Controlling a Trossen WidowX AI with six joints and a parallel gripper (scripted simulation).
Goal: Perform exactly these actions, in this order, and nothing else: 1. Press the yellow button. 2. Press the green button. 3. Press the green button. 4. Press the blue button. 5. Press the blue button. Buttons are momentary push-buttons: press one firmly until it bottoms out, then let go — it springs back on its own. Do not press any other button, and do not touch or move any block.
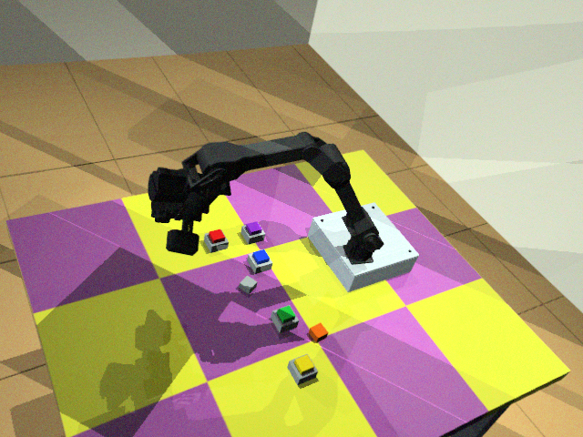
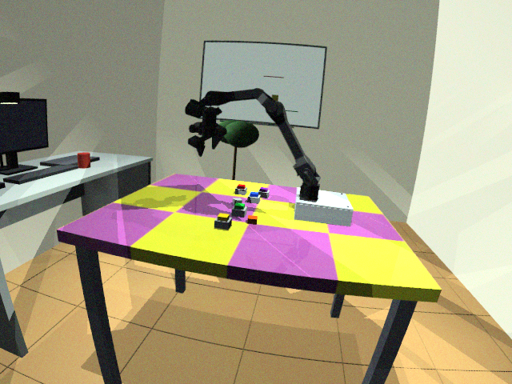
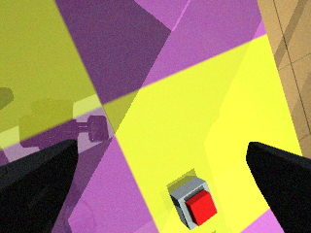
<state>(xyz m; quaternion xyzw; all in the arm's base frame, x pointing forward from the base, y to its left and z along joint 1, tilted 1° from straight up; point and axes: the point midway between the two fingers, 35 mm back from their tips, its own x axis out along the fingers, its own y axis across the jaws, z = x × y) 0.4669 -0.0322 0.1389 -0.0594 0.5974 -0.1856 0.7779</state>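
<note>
The yellow button is 30 cm to the left of my gripper tip, 25 cm behind it and 15 cm below it. From my gripper tip the other things lie so: red button (15 cm below, 13 cm behind, 10 cm to the right); grey block (18 cm below, 18 cm behind, 5 cm to the left); blue button (23 cm behind, 15 cm below, 1 cm to the right).
</note>
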